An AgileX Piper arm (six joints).
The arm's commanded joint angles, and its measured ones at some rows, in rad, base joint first. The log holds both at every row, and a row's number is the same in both.
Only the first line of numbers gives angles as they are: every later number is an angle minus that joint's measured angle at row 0.
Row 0, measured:
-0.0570, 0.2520, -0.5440, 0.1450, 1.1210, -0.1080
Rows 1 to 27, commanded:
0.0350, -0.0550, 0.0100, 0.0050, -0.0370, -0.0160
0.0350, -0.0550, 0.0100, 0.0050, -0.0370, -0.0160
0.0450, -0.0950, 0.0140, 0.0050, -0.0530, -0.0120
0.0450, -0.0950, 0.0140, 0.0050, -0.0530, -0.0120
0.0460, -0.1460, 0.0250, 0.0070, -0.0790, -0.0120
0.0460, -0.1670, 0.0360, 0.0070, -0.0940, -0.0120
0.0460, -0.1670, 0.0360, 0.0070, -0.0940, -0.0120
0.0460, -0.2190, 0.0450, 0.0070, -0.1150, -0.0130
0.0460, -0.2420, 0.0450, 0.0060, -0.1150, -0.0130
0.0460, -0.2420, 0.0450, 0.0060, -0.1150, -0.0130
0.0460, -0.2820, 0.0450, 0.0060, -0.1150, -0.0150
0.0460, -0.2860, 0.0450, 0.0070, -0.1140, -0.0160
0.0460, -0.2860, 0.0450, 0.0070, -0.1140, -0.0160
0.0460, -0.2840, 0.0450, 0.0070, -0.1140, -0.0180
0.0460, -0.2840, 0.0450, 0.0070, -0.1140, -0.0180
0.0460, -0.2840, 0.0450, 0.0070, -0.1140, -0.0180
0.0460, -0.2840, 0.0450, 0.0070, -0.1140, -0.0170
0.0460, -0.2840, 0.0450, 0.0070, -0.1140, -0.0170
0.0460, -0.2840, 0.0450, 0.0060, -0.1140, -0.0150
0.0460, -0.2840, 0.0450, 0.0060, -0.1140, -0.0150
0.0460, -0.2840, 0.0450, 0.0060, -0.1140, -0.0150
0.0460, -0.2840, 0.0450, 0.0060, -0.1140, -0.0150
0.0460, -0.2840, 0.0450, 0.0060, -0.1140, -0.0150
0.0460, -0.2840, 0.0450, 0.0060, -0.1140, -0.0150
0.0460, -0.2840, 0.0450, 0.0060, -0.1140, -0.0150
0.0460, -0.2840, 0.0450, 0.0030, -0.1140, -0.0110
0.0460, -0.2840, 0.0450, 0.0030, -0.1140, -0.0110
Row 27, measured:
0.0430, -0.2570, 0.0430, 0.0070, -0.1000, -0.0080
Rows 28 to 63, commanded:
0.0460, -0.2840, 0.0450, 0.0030, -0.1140, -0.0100
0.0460, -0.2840, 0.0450, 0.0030, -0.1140, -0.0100
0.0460, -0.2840, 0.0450, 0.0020, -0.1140, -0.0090
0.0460, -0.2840, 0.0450, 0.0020, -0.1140, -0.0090
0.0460, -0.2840, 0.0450, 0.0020, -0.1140, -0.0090
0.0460, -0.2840, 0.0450, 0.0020, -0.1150, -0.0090
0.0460, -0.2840, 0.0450, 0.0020, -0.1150, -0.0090
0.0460, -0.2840, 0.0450, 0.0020, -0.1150, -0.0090
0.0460, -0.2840, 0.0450, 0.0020, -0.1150, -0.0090
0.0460, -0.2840, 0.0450, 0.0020, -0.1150, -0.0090
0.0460, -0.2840, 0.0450, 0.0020, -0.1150, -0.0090
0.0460, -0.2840, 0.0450, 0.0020, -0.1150, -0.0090
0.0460, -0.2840, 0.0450, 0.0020, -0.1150, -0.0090
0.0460, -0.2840, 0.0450, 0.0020, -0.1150, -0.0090
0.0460, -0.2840, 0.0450, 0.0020, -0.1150, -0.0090
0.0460, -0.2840, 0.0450, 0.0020, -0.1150, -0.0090
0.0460, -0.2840, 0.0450, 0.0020, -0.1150, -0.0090
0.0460, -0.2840, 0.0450, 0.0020, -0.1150, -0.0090
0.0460, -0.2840, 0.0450, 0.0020, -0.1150, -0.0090
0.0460, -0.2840, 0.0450, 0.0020, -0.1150, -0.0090
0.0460, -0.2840, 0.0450, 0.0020, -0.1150, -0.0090
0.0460, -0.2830, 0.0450, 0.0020, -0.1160, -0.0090
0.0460, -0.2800, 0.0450, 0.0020, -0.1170, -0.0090
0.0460, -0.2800, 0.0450, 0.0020, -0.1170, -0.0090
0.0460, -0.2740, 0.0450, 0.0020, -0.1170, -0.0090
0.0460, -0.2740, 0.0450, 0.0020, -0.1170, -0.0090
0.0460, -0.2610, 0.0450, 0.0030, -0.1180, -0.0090
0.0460, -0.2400, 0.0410, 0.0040, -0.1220, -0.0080
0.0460, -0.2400, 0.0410, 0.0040, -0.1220, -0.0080
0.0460, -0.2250, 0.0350, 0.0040, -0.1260, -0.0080
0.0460, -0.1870, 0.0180, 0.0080, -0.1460, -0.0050
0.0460, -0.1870, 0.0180, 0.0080, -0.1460, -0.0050
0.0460, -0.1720, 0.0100, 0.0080, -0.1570, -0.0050
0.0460, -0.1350, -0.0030, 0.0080, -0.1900, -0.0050
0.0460, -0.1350, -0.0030, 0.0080, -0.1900, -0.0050
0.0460, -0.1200, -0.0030, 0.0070, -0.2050, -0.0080
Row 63, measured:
0.0430, -0.1410, 0.0080, 0.0070, -0.1710, -0.0070
